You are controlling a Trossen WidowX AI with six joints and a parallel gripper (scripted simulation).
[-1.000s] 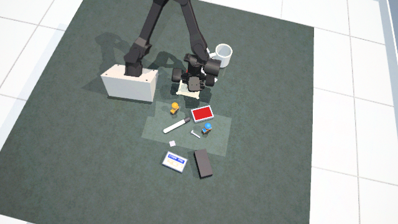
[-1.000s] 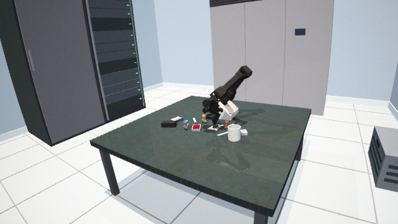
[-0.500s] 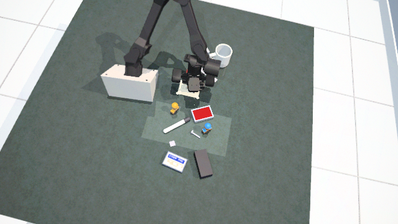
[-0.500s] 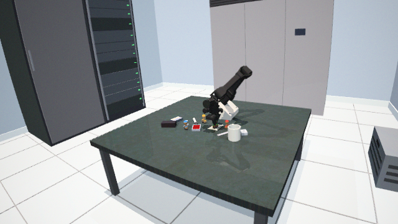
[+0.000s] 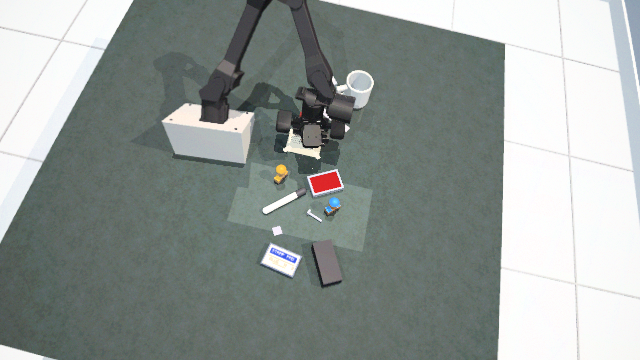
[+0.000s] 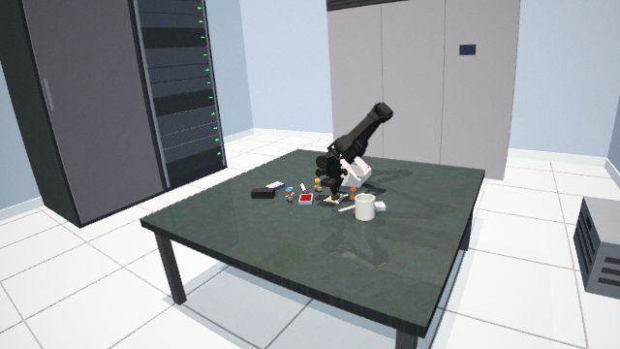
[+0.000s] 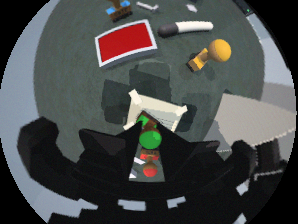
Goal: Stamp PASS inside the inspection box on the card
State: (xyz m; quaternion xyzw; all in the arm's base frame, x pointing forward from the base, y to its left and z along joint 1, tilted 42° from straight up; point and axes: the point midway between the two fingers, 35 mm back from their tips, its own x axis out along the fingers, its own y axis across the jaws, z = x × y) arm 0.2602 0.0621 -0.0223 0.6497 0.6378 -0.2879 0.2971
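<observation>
Right now my gripper tip is right at the green-knobbed pass stamp. From my gripper tip the other things lie so: yellow-knobbed stamp 120 mm to the right, 70 mm behind; red-knobbed stamp 90 mm to the left, 20 mm behind; white card 30 mm below, 10 mm behind.
</observation>
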